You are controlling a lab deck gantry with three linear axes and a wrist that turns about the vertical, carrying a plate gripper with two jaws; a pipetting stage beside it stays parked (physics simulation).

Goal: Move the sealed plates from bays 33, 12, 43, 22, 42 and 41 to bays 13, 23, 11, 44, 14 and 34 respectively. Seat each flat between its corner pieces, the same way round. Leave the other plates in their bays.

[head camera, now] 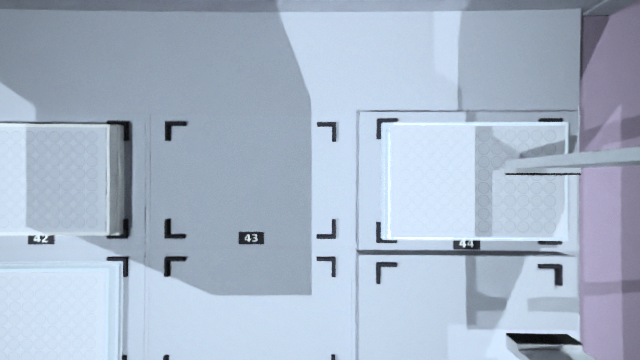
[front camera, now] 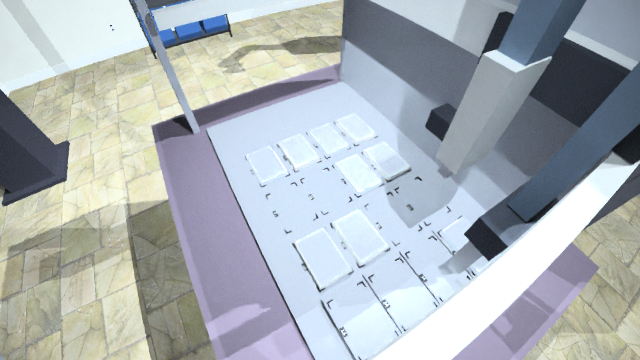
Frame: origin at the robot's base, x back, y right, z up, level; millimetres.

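Where they show: gripper, fingertip midpoint: (head camera: 535, 253) (front camera: 470, 254); robot's base, link origin: (front camera: 244, 157).
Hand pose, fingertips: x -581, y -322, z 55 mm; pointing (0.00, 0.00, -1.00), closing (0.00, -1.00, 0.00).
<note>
Each offset is from my fingertips to the top centre of the thing. "spot": to the spot under its first point.
My gripper (head camera: 543, 255) is open and empty in the head view. One jaw hangs over the plate in bay 44 and the other over bay 34; white beams partly hide it in the front view. The plate in bay 44 {spot: dz -26, dx +60, dy -26 mm} (front camera: 454, 233) (head camera: 430, 180) looks flat. Other plates are in bay 42 {spot: dz -41, dx +345, dy -42 mm} (front camera: 386, 159) (head camera: 55, 177), bay 41 {spot: dz -41, dx +508, dy -43 mm} (front camera: 355, 127), bay 11 {spot: dz -41, dx +503, dy +275 mm} (front camera: 267, 165), bay 13 {spot: dz -41, dx +181, dy +278 mm} (front camera: 322, 257) and bay 23 {spot: dz -41, dx +180, dy +172 mm} (front camera: 360, 236). Bays 43 {spot: dz -55, dx +194, dy -45 mm} (head camera: 240, 180), 33, 22, 12, 14 and 34 hold no plate.
Further plates sit in bay 32 {spot: dz -41, dx +348, dy +63 mm} (front camera: 357, 172) (head camera: 55, 315), bay 31 {spot: dz -41, dx +505, dy +64 mm} (front camera: 328, 139) and bay 21 {spot: dz -41, dx +506, dy +171 mm} (front camera: 298, 151). The parked pipetting stage (front camera: 482, 110) hangs beside the gantry column (front camera: 575, 150). A white beam (front camera: 530, 250) crosses the near right of the deck.
</note>
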